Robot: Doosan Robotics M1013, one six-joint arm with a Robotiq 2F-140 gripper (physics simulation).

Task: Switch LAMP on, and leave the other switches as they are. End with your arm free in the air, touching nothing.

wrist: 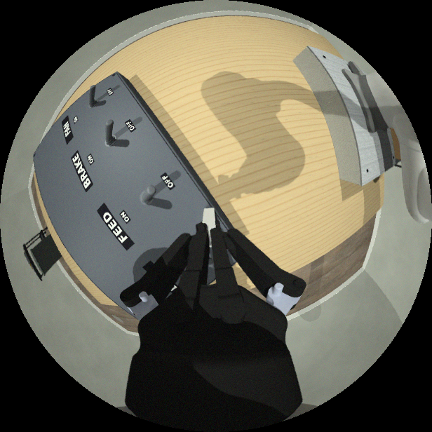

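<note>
The dark grey switch panel [100, 187] lies at the left of the wrist view. My gripper [209, 215] is shut and empty, its pale tip over the panel near its right long edge, to the lower right of the FEED switch. The LAMP switch and most of its label are hidden behind my fingers, so its position cannot be told. The FEED switch [149, 194], BRAKE switch [109, 132] and FAN switch [93, 96] show as grey levers that appear to lean to their OFF sides. Whether the fingertips touch anything cannot be told.
The panel lies on a wooden table top [200, 55]. A grey metal block [345, 115] stands at the upper right beside a pale robot arm part [417, 165]. A dark framed object [44, 252] shows beyond the table at the left. Arm shadows fall on the wood.
</note>
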